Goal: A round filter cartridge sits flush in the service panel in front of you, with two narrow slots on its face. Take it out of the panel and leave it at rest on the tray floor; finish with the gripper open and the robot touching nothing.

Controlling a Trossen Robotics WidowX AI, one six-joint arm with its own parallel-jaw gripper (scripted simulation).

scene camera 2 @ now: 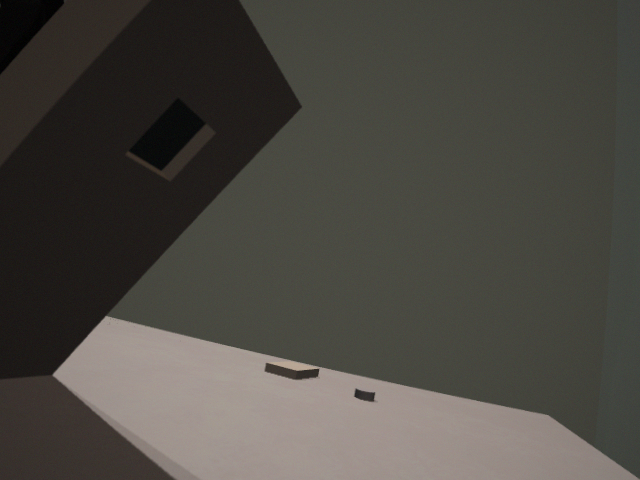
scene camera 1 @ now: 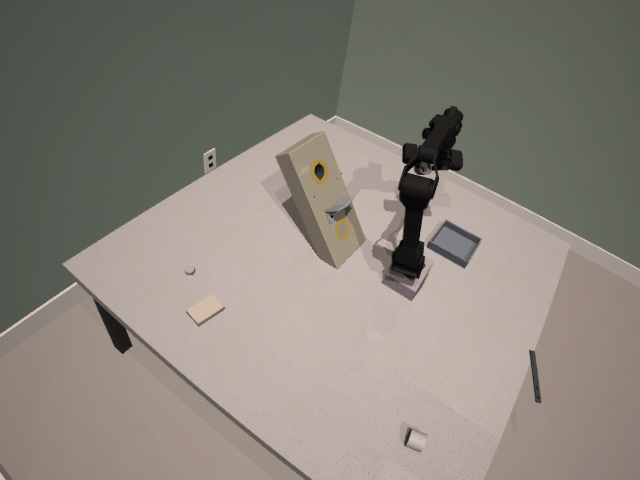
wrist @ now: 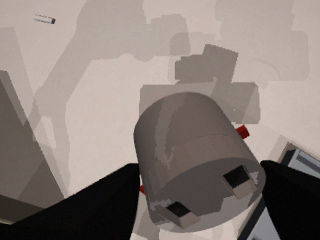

Scene:
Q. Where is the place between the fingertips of the gripper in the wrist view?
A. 199, 172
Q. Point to a tan service panel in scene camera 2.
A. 127, 127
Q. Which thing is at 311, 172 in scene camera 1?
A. A tan service panel.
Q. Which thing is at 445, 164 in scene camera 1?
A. The gripper.

